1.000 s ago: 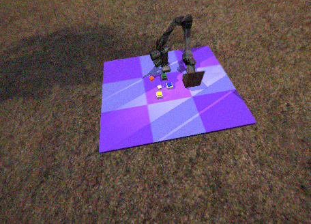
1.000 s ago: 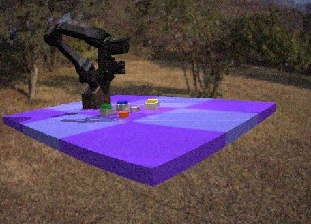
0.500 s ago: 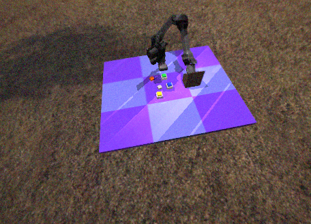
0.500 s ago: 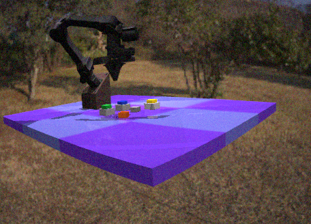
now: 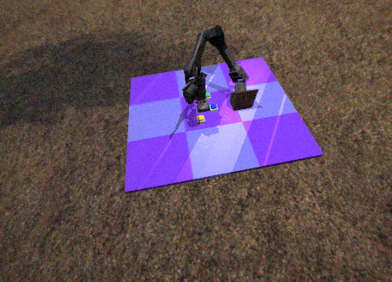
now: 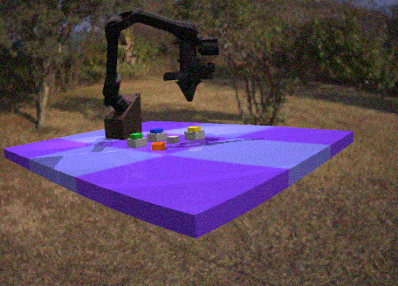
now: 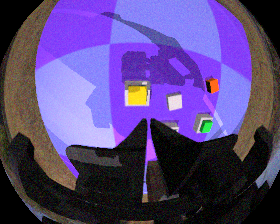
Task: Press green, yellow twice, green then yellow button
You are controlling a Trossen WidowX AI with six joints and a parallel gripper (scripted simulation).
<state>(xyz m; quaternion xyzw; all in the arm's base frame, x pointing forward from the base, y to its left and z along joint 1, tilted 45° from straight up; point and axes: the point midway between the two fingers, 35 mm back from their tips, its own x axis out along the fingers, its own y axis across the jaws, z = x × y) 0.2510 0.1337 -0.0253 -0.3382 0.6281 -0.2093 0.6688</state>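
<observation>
Now: gripper tip 1 cm to the right of the yellow button and 9 cm above it. The rest, counted from my gripper tip: blue button 9 cm behind, 8 cm to the right, 9 cm below; then green button 5 cm behind, 19 cm to the right, 9 cm below; then orange block 6 cm ahead, 18 cm to the right, 11 cm below.
</observation>
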